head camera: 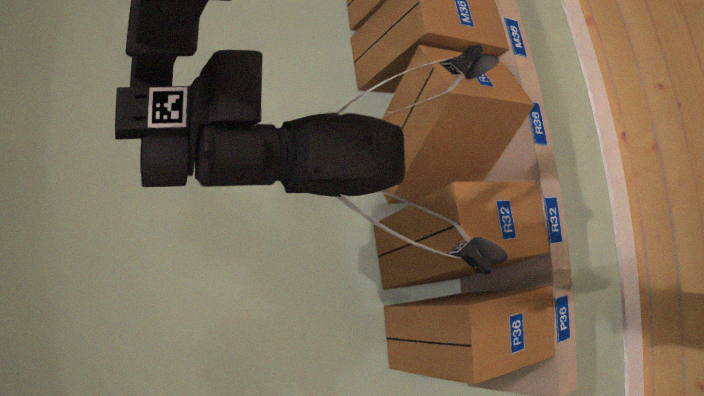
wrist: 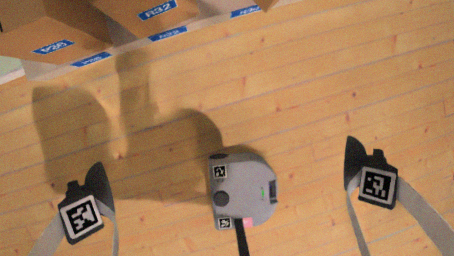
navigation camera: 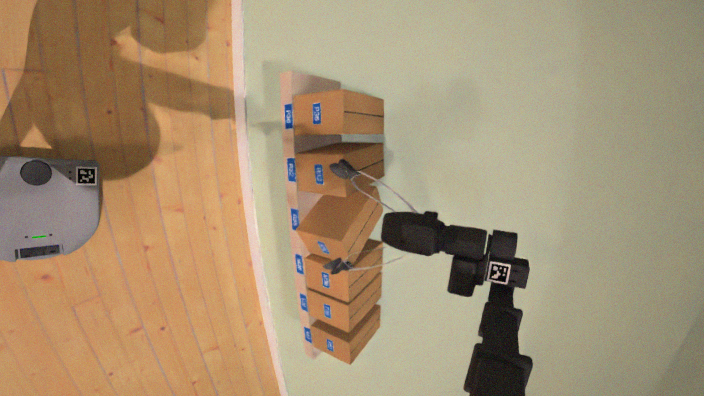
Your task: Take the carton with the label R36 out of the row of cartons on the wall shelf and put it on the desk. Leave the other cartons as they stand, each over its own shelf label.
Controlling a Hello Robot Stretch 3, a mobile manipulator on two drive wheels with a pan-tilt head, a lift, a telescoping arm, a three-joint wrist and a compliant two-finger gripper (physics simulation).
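Frame: origin at the robot's base, x right, y ahead, z up, level; centimetres.
Seen in the pictures: gripper, fingertip midpoint: (head camera: 500, 157) (navigation camera: 328, 216); robot's base, origin of the base link: (navigation camera: 37, 171).
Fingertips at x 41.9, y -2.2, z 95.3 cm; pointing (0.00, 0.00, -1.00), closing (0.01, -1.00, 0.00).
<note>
Pixels of each thing's middle, then the offset from my fingertips to it. Level surfaces: height alone.
- R36 carton, body centre: (head camera: 447, 128) (navigation camera: 342, 219) dx +33.6, dy -6.8, dz -18.4 cm
- wall shelf, its level: dz -27.4 cm
- R32 carton, body centre: (head camera: 459, 238) (navigation camera: 342, 165) dx +31.0, dy +11.5, dz -18.4 cm
- P36 carton, body centre: (head camera: 467, 331) (navigation camera: 341, 115) dx +27.8, dy +27.3, dz -18.4 cm
- M36 carton, body centre: (head camera: 425, 41) (navigation camera: 346, 264) dx +38.7, dy -24.0, dz -18.4 cm
The R36 carton (head camera: 465, 130) (navigation camera: 332, 215) stands turned askew on the wall shelf (head camera: 517, 150) (navigation camera: 311, 80) (wrist: 37, 70), between the R32 and M36 cartons. Its label is partly covered by a fingertip in the head view. In the wrist view a small brown corner (wrist: 268, 4) shows at the top edge, beside a blurred shelf label. My gripper (head camera: 476, 159) (navigation camera: 340, 217) (wrist: 227, 170) is open, with its fingers wide apart, and points downward. It overlaps the row in the head and navigation views, one fingertip over R36 and one over R32 in the head view. Its height above them is unclear.
The R32 carton (head camera: 500, 200) (navigation camera: 320, 187) (wrist: 145, 17) and P36 carton (head camera: 515, 360) (navigation camera: 320, 127) (wrist: 65, 30) stand on one side. The M36 carton (head camera: 465, 37) (navigation camera: 325, 292) and two more stand on the other. My base (navigation camera: 50, 210) (wrist: 245, 190) is on the floor. The desk does not show.
</note>
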